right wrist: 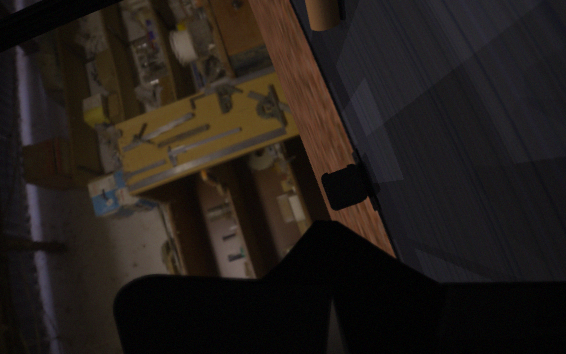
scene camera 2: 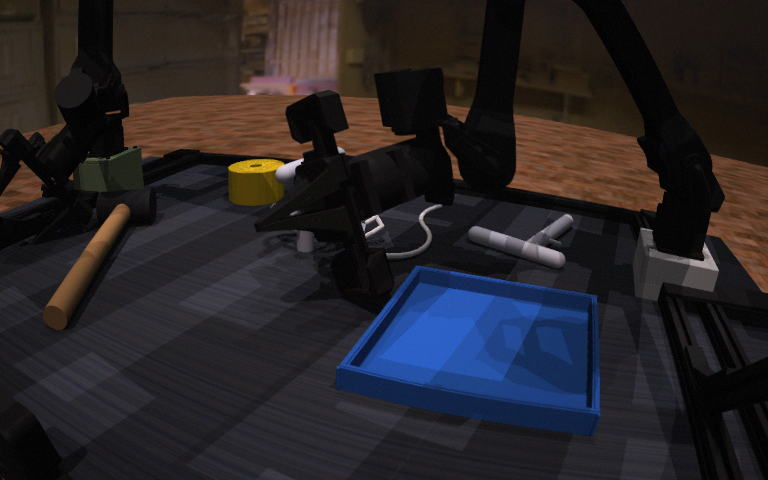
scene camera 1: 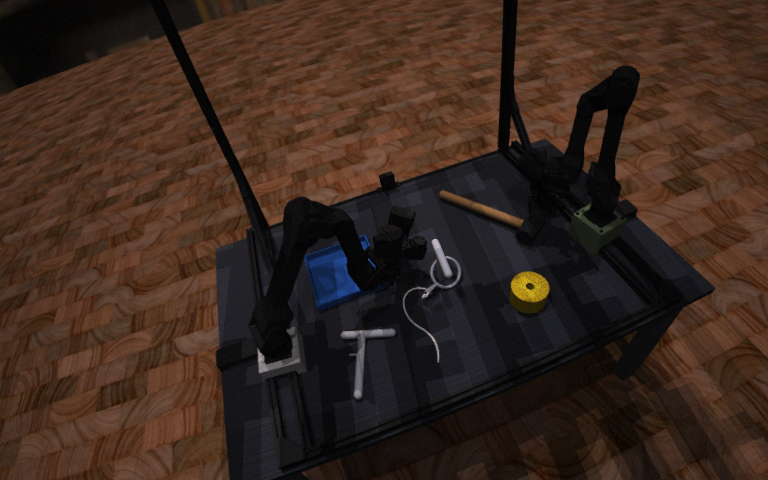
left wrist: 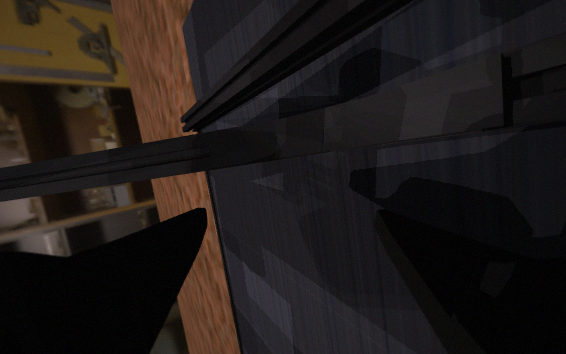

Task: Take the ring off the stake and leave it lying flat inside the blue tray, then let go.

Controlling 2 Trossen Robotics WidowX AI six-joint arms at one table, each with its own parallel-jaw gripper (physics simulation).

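Places are measured from the left arm's base along level axes (x ahead, y left, z up), in centimetres.
Pixels of known places: left gripper, fingertip midpoint: point(scene camera 2: 12, 225) point(scene camera 1: 528, 181) point(left wrist: 292, 217); right gripper, fingertip midpoint: point(right wrist: 324, 231) point(scene camera 2: 256, 227); left arm's base at its link origin: point(scene camera 2: 106, 153) point(scene camera 1: 599, 216); right arm's base at its link origin: point(scene camera 2: 677, 247) point(scene camera 1: 277, 348).
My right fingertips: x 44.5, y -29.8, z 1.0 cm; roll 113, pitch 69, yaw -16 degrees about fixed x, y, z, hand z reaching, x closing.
Note:
For each thing: its top centre in the pictures, then the offset to it from my right fingertips. "*": a spot on its surface instead.
- thin white ring at a spot on its surface: point(scene camera 1: 458, 276) * dx -4.8, dy +20.7, dz -7.3 cm
- white stake at its top centre: point(scene camera 2: 312, 155) point(scene camera 1: 441, 255) dx -1.2, dy +18.8, dz +1.8 cm
- blue tray at its top centre: point(scene camera 2: 494, 327) point(scene camera 1: 342, 267) dx +19.8, dy +0.6, dz -6.8 cm
- white cord at a spot on its surface: point(scene camera 2: 427, 238) * dx +11.8, dy +23.6, dz -8.6 cm
- white T-shaped piece at its top centre: point(scene camera 2: 540, 224) point(scene camera 1: 365, 361) dx +26.6, dy +29.2, dz -7.0 cm
- yellow cylinder at its top centre: point(scene camera 2: 256, 165) point(scene camera 1: 530, 286) dx -15.7, dy +35.1, dz -4.0 cm
- wooden-handled hammer at its top centre: point(scene camera 2: 96, 223) point(scene camera 1: 487, 203) dx -25.6, dy +5.8, dz -4.0 cm
A thin white ring point(scene camera 1: 458, 276) lies flat on the table around the foot of the white stake point(scene camera 1: 441, 257) point(scene camera 2: 305, 241). In scene camera 2 my right gripper hides the ring. The blue tray point(scene camera 1: 327, 282) point(scene camera 2: 468, 405) stands empty a little to the left of the stake. My right gripper point(scene camera 1: 417, 250) point(scene camera 2: 260, 223) point(right wrist: 324, 231) is shut with nothing between its fingers. It lies on its side, low, between the tray and the stake. My left gripper point(scene camera 1: 544, 176) point(left wrist: 292, 217) is open and empty at the far right edge of the table.
A white cord point(scene camera 1: 417, 311) point(scene camera 2: 425, 238) curls in front of the stake. A white T-shaped piece point(scene camera 1: 360, 352) point(scene camera 2: 520, 245) lies near the front. A yellow cylinder point(scene camera 1: 530, 290) point(scene camera 2: 255, 181) stands at the right. A wooden-handled hammer point(scene camera 1: 479, 209) lies at the back.

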